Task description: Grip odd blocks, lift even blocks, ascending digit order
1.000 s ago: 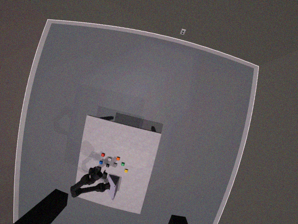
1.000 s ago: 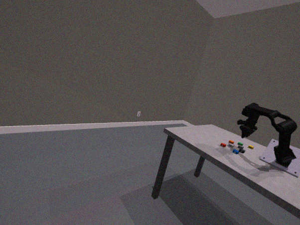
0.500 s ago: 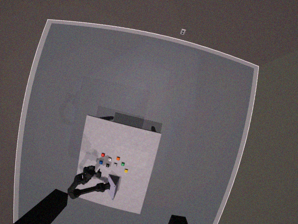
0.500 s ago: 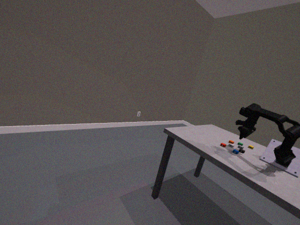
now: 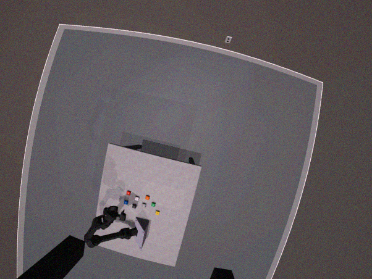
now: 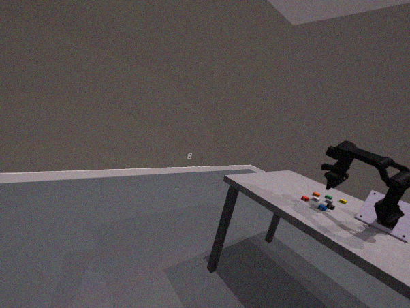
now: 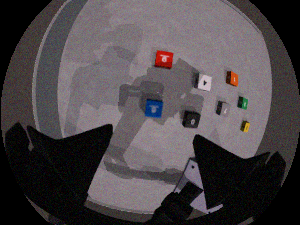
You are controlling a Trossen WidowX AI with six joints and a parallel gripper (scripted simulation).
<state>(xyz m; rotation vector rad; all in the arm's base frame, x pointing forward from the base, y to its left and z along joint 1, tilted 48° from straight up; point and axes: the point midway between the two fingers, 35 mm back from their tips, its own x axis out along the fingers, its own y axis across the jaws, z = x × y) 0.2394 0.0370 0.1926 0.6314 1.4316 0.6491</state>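
Now: the dark block 12 cm below my gripper tip, 9 cm to the right of it and 1 cm behind it. The rest, counted from my gripper tip: blue block (12 cm below); orange block (19 cm to the right, 12 cm below, 11 cm ahead); red block (12 cm below, 10 cm ahead, 1 cm to the right).
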